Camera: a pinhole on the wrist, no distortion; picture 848 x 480 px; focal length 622.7 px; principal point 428.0 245.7 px. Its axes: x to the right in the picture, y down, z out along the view. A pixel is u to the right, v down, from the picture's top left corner.
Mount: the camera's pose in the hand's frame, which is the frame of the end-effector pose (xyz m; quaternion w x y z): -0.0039 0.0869 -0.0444 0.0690 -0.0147 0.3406 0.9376
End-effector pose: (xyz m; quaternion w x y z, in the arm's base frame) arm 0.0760 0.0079 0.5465 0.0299 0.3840 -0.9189 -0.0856
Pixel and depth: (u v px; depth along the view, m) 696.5 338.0 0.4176
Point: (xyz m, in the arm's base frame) -0.0625 0.4055 0.3106
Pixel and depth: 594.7 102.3 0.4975
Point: -0.2335 0.4714 0.3889
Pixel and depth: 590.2 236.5 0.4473
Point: -0.1563 0.3952 0.3371
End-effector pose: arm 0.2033 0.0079 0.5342 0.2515 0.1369 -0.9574 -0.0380
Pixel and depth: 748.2 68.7 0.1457
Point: 0.1903 0.2393 0.5018
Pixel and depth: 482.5 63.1 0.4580
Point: -0.0093 0.4806 0.4053
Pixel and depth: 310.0 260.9 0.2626
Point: 0.0213 0.2291 0.4485
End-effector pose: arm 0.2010 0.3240 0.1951 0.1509 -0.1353 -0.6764 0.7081
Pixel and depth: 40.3 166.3 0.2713
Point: -0.0275 0.2407 -0.0617
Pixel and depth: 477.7 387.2 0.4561
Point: 0.0874 -0.0444 -0.0921
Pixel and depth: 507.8 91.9 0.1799
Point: 0.1841 0.2494 -0.0403
